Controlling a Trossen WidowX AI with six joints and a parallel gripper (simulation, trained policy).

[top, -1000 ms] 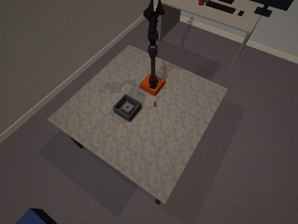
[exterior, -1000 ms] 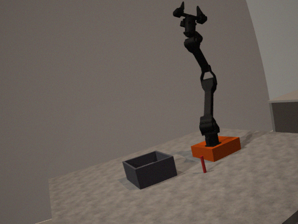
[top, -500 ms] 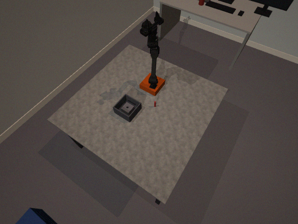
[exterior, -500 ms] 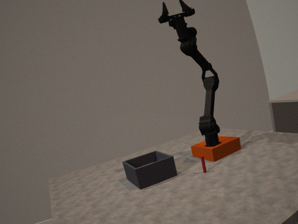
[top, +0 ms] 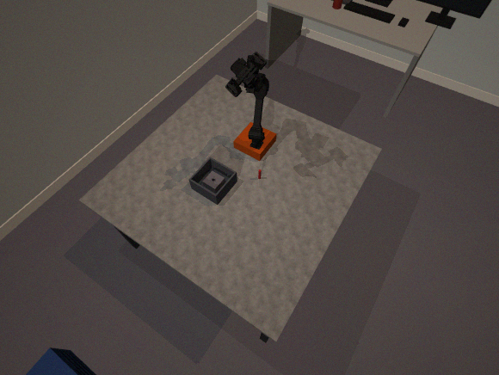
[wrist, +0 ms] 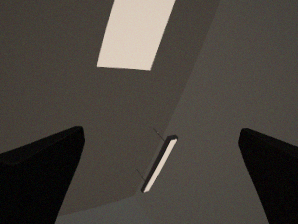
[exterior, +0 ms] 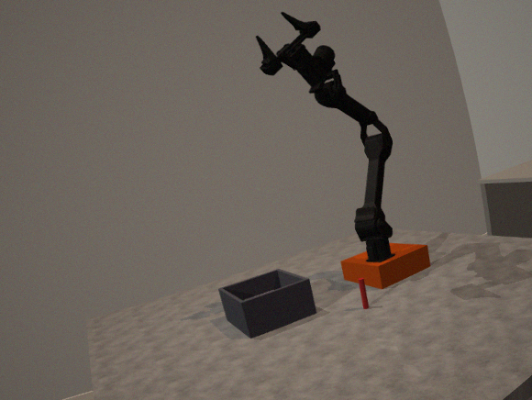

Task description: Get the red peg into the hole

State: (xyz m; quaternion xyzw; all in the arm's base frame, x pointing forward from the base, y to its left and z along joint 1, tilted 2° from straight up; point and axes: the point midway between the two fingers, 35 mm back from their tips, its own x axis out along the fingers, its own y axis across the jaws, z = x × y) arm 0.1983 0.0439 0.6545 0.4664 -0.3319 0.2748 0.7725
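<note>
My gripper tip is 710 mm above the red peg, 80 mm to the right of it and 40 mm past it. The rest, counted from my gripper tip: grey plate 700 mm below, 130 mm to the right, 120 mm ahead; then dark grey box 720 mm below, 130 mm to the right, 120 mm ahead.
</note>
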